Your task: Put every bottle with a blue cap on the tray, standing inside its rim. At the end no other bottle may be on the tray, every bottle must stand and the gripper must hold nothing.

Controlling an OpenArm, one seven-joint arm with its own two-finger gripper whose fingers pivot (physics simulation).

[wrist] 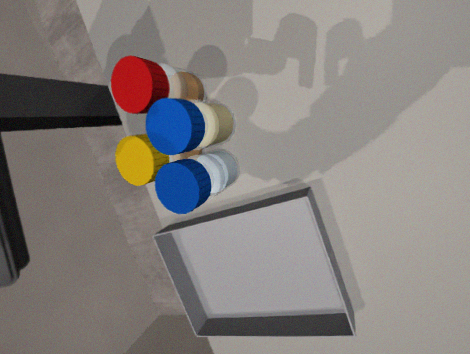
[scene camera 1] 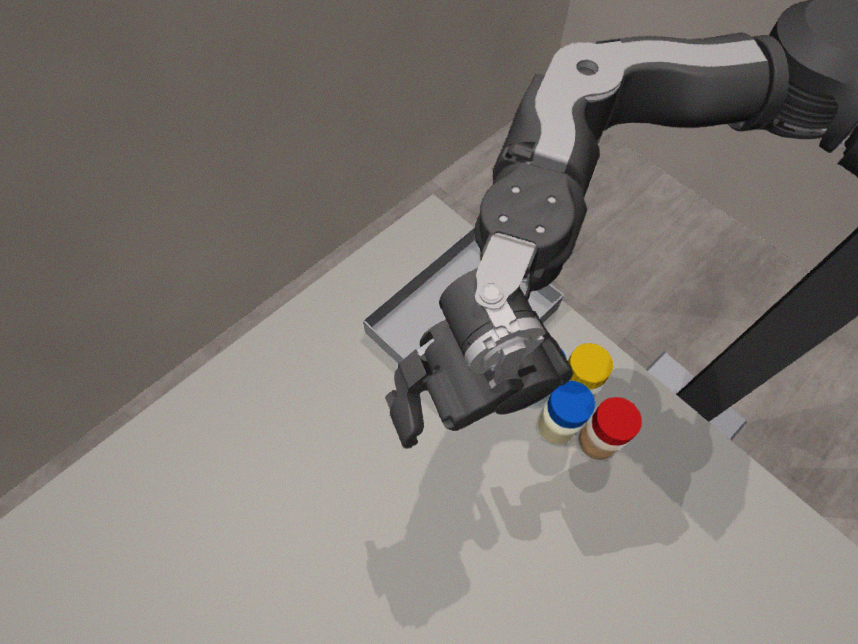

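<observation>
A blue-capped bottle with a pale yellow body [scene camera 1: 569, 408] [wrist: 176, 126] stands on the table. A second blue-capped bottle, with a clear whitish body [wrist: 183, 186], stands beside it, nearest the tray; in the scene view the gripper hides most of it. A yellow-capped bottle [scene camera 1: 590, 363] [wrist: 140, 160] and a red-capped bottle [scene camera 1: 615, 421] [wrist: 137, 85] stand close by. The tray [scene camera 1: 420, 277] [wrist: 275, 325] holds no bottle in the wrist view. My gripper [scene camera 1: 488, 412] is open and empty, above the table between the tray and the bottles; the space between its fingertips does not show in the wrist view.
The four bottles form a tight cluster near an edge of the table [scene camera 1: 207, 485] [wrist: 410, 200]. A dark post [scene camera 1: 769, 332] [wrist: 55, 102] rises beyond that edge. The arm [scene camera 1: 530, 207] reaches over the tray in the scene view. A wall stands behind the table's far edge.
</observation>
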